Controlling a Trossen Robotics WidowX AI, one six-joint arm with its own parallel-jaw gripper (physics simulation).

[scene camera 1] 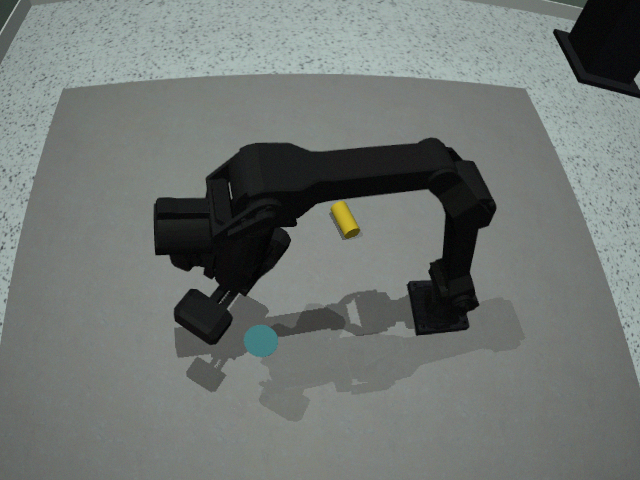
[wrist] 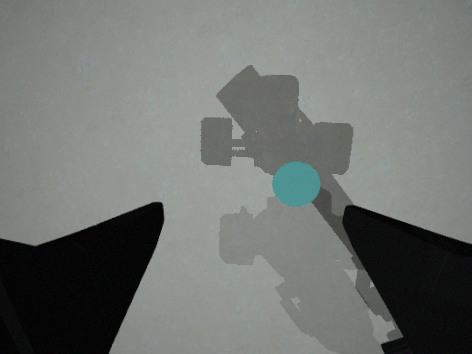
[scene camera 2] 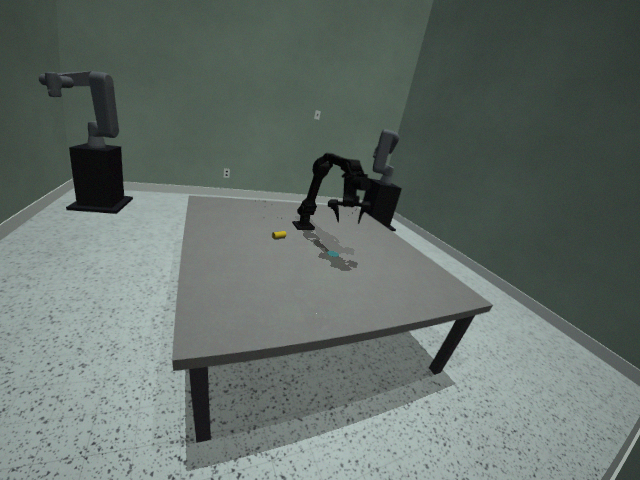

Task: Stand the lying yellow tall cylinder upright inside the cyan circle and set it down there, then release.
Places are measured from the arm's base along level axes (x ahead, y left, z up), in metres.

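Where they show: gripper, fingertip midpoint: [scene camera 1: 227, 307] [wrist: 254, 213] [scene camera 2: 348, 223]; arm's base at its link origin: [scene camera 1: 441, 307] [scene camera 2: 304, 223].
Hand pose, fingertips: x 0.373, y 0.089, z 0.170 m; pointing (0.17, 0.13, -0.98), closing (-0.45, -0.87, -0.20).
Things, the pixels of their centre, and the offset from my fingertips. "pt": a spot on its surface instead. Level surfaces: height alone.
- yellow cylinder at the middle of its body: [scene camera 1: 345, 219] [scene camera 2: 279, 234] 0.191 m back, 0.265 m right, 0.170 m down
- flat cyan circle at a spot on its surface: [wrist: 296, 184] [scene camera 1: 260, 340] [scene camera 2: 332, 253] pt 0.044 m back, 0.016 m right, 0.185 m down
- grey table at its surface level: 0.186 m down
A yellow cylinder [scene camera 1: 344, 220] [scene camera 2: 279, 235] lies on its side on the table, under the open span of the arm in scene camera 1; it does not show in the wrist view. A flat cyan circle [scene camera 1: 261, 341] [scene camera 2: 333, 254] [wrist: 296, 184] lies on the table, apart from the cylinder, with nothing standing on it. My gripper [scene camera 2: 348, 222] [wrist: 254, 213] is open and empty, its fingers spread wide, high above the table. In the wrist view the circle shows beyond the fingertips, right of the middle between them. In scene camera 1 the fingertips are hidden by the gripper's body.
The arm's base [scene camera 1: 438, 308] [scene camera 2: 303, 225] stands on the grey table [scene camera 1: 361, 444] [scene camera 2: 248, 310], right of the circle in scene camera 1. Arm shadows fall around the circle. Two other grey arms [scene camera 2: 104, 105] [scene camera 2: 384, 149] stand on black pedestals beyond the table.
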